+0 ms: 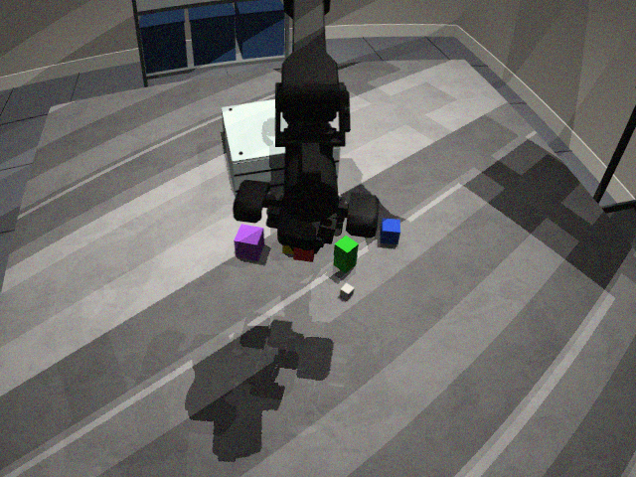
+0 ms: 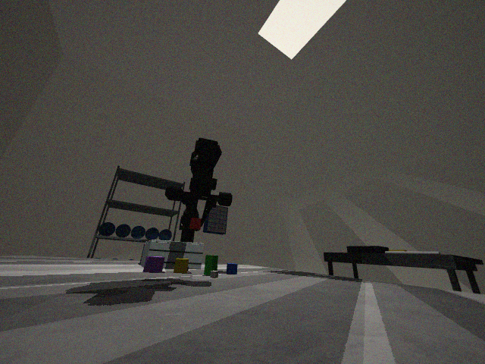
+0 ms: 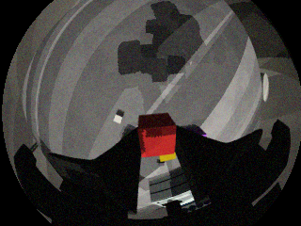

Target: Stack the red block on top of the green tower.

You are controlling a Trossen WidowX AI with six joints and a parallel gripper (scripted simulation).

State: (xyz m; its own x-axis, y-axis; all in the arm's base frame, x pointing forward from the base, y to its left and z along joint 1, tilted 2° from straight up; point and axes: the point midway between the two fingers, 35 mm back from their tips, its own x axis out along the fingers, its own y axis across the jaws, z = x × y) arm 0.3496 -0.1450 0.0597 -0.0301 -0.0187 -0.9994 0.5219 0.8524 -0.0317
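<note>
The green block is 50 mm behind my gripper tip, 100 mm to the left of it and 90 mm below it. From my gripper tip the other things lie so: red block: 10 mm above; then yellow block: 120 mm behind, 40 mm to the left, 110 mm below; then small white cube: 10 mm ahead, 70 mm to the left, 120 mm below.
</note>
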